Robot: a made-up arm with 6 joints.
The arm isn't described. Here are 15 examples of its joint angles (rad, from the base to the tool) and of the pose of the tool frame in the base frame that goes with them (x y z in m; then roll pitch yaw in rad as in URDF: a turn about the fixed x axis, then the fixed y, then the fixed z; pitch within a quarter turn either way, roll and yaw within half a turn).
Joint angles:
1: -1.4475 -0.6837 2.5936 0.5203 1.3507 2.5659
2: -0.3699 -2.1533 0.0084 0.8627 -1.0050 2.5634
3: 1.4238 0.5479 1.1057 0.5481 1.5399 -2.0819
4: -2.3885 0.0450 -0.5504 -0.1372 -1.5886 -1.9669
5: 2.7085 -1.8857 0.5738 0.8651 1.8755 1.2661
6: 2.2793 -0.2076 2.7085 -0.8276 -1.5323 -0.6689
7: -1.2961 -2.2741 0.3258 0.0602 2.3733 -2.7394
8: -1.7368 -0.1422 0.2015 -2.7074 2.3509 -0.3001
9: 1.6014 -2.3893 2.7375 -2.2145 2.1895 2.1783
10: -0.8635 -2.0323 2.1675 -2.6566 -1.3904 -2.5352
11: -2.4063 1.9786 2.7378 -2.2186 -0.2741 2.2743
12: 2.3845 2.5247 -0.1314 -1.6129 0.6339 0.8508
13: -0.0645 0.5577 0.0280 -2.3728 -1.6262 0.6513
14: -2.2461 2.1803 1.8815 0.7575 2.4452 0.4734
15: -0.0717 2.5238 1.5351 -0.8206 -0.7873 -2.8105
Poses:
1: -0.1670 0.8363 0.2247 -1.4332 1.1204 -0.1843
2: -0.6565 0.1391 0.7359 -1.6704 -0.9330 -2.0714
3: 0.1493 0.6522 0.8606 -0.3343 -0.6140 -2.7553
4: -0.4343 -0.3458 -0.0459 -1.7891 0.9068 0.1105
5: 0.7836 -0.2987 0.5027 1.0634 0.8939 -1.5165
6: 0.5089 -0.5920 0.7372 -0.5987 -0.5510 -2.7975
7: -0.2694 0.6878 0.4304 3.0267 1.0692 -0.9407
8: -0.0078 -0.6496 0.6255 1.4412 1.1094 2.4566
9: -0.0711 0.0249 -0.6074 -1.8291 -0.4370 -1.0223
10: -0.2905 0.4793 -0.5834 -0.5328 0.8312 -0.4409
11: -0.5859 -0.6302 0.6428 -0.3025 -0.6740 -2.2051
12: 0.4558 -0.4274 -0.1897 -2.2338 0.1966 -0.2628
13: 0.7307 0.0843 0.0173 1.3011 -0.6378 1.3844
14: -0.6134 -0.6440 -0.0175 -2.4873 -0.9538 0.0830
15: 0.5043 -0.0711 -0.6656 -1.7187 1.0158 1.0543
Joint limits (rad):
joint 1: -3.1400..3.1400
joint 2: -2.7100..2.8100
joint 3: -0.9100..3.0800
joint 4: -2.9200..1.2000
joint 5: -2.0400..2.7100
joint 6: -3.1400..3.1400
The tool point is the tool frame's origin. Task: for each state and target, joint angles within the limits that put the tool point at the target. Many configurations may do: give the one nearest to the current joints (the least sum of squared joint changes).
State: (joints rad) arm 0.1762 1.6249 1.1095 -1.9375 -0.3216 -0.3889
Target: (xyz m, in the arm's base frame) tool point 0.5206 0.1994 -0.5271
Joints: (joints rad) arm 0.2385 1.8253 0.8116 -1.9138 -0.3385 -0.3831
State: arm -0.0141 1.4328 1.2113 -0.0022 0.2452 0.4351
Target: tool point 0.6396 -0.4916 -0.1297
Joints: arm -0.4896 1.0157 0.3722 -0.1135 0.3427 0.4641
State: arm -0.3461 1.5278 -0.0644 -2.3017 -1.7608 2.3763
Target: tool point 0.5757 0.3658 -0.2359
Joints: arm 0.3900 1.0576 0.2071 -2.3593 -1.8428 2.3614
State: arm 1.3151 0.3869 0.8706 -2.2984 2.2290 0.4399
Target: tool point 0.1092 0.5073 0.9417
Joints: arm 1.2294 0.1689 1.0688 -2.3000 2.2224 0.4324
